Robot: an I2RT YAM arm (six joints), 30 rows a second.
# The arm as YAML. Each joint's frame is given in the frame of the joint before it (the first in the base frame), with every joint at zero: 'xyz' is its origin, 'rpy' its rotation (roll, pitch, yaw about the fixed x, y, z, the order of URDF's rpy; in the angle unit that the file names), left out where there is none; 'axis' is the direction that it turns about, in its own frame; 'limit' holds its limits. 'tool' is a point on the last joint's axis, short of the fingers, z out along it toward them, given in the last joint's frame.
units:
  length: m
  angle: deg
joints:
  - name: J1
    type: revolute
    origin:
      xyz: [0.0, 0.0, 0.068]
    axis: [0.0, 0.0, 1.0]
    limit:
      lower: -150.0
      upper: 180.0
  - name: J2
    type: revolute
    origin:
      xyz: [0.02, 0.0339, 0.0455]
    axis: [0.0, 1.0, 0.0]
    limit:
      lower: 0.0
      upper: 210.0
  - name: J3
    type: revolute
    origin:
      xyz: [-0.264, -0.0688, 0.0]
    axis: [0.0, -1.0, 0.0]
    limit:
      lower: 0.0
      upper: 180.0
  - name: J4
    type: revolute
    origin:
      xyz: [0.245, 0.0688, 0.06]
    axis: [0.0, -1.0, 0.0]
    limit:
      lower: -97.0
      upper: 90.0
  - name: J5
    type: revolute
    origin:
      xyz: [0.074, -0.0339, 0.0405]
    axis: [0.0, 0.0, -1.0]
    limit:
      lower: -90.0
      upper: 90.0
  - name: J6
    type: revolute
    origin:
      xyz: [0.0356, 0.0, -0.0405]
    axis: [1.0, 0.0, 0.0]
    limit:
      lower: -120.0
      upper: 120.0
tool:
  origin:
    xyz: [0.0, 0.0, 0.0]
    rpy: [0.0, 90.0, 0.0]
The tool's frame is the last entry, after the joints.
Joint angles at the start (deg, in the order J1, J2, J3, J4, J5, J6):
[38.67 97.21 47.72 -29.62 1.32 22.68]
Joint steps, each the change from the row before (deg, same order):
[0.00 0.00 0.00 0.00 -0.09 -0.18]
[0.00 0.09 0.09 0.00 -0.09 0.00]
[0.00 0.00 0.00 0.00 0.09 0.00]
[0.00 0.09 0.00 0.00 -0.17 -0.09]
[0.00 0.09 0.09 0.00 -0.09 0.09]
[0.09 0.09 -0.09 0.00 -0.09 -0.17]
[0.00 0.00 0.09 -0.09 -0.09 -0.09]
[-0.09 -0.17 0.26 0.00 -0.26 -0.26]
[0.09 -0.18 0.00 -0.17 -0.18 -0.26]
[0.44 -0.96 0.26 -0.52 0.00 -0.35]
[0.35 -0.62 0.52 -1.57 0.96 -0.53]
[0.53 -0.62 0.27 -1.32 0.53 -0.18]
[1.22 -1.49 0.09 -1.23 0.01 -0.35]
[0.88 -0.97 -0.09 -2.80 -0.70 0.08]
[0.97 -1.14 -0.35 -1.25 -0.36 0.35]
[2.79 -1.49 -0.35 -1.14 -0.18 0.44]
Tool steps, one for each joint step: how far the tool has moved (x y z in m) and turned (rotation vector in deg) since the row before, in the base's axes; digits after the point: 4 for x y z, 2 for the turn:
[0.0000 0.0000 0.0000 0.04 0.04 0.19]
[0.0003 0.0003 -0.0001 0.07 0.06 0.02]
[0.0000 0.0000 0.0000 -0.07 -0.06 -0.02]
[-0.0001 0.0001 -0.0004 0.06 0.17 0.12]
[0.0003 0.0003 -0.0001 0.08 0.06 -0.07]
[-0.0006 0.0001 -0.0008 -0.07 0.18 0.27]
[0.0001 0.0002 0.0003 0.06 0.05 0.11]
[0.0011 0.0005 0.0018 0.43 -0.20 0.21]
[-0.0006 0.0002 0.0008 0.10 0.07 0.38]
[-0.0014 0.0017 0.0052 0.39 -0.59 0.78]
[-0.0014 0.0003 0.0043 -1.09 -0.33 0.68]
[-0.0026 0.0007 0.0034 -0.70 -0.02 0.60]
[-0.0058 0.0028 0.0066 0.16 -0.31 1.56]
[-0.0076 -0.0006 0.0029 -0.75 1.90 0.93]
[-0.0065 0.0005 0.0031 -0.01 0.61 0.68]
[-0.0122 0.0060 0.0045 0.18 0.17 2.38]

